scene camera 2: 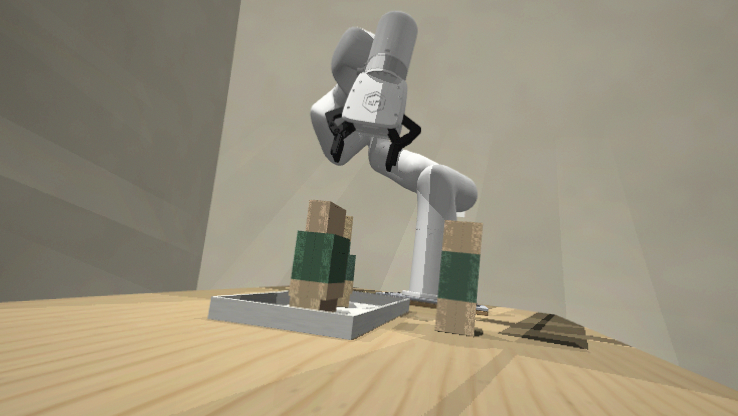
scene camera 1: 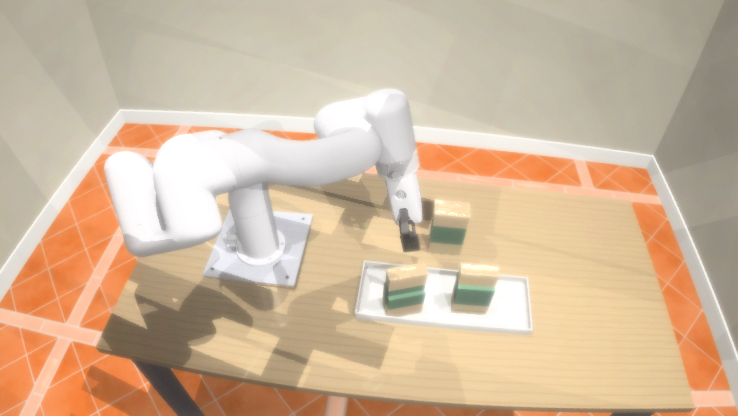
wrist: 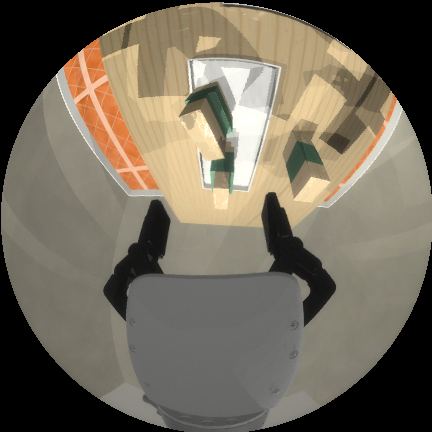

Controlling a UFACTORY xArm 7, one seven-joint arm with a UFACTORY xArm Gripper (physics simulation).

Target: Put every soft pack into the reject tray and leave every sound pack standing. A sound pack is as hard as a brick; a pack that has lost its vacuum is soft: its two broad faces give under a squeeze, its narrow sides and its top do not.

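Seen in the pictures: gripper, fingertip midpoint: [scene camera 2: 361, 163] [scene camera 1: 411, 233] [wrist: 212, 205]; arm's base, link origin: [scene camera 2: 428, 298] [scene camera 1: 261, 247].
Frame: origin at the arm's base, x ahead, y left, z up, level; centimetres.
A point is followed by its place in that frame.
Note:
The gripper [scene camera 1: 410, 245] @(x 33.7, y -16.4, z 22.5 cm) [scene camera 2: 363, 164] @(x 33.7, y -16.4, z 22.5 cm) [wrist: 215, 200] @(x 33.7, y -16.4, z 22.5 cm) is open and empty, above the table behind the tray. The white reject tray [scene camera 1: 529, 305] @(x 63.1, y -20.9, z 0.8 cm) [scene camera 2: 281, 316] @(x 63.5, y -19.9, z -0.1 cm) [wrist: 250, 116] @(x 38.3, y -11.5, z -1.0 cm) holds two tan packs with green bands. The pack nearer the robot base [scene camera 1: 405, 290] [scene camera 2: 350, 266] [wrist: 202, 131] sits turned at an angle to the tray and looks slightly tilted; the other pack mostly hides it in scene camera 2. That other pack [scene camera 1: 474, 294] @(x 48.2, y -21.1, z 7.4 cm) [scene camera 2: 314, 258] @(x 52.9, y -19.1, z 5.9 cm) [wrist: 221, 176] @(x 44.8, y -18.1, z 10.4 cm) stands upright, its green band bulging. A third pack [scene camera 1: 448, 232] @(x 45.5, y -2.9, z 7.1 cm) [scene camera 2: 458, 276] @(x 50.0, y -1.2, z 5.8 cm) [wrist: 306, 170] @(x 42.2, y -2.3, z 11.0 cm) stands upright on the table behind the tray, apart from it.
The arm's base plate [scene camera 1: 299, 248] @(x 9.7, y -0.9, z 0.3 cm) is on the wooden table [scene camera 1: 583, 268] @(x 82.3, y -9.8, z -1.3 cm) [scene camera 2: 129, 351] @(x 79.0, y -25.9, z -1.3 cm), left of the tray in scene camera 1. The arm reaches over the table from there. The tray has low raised walls.

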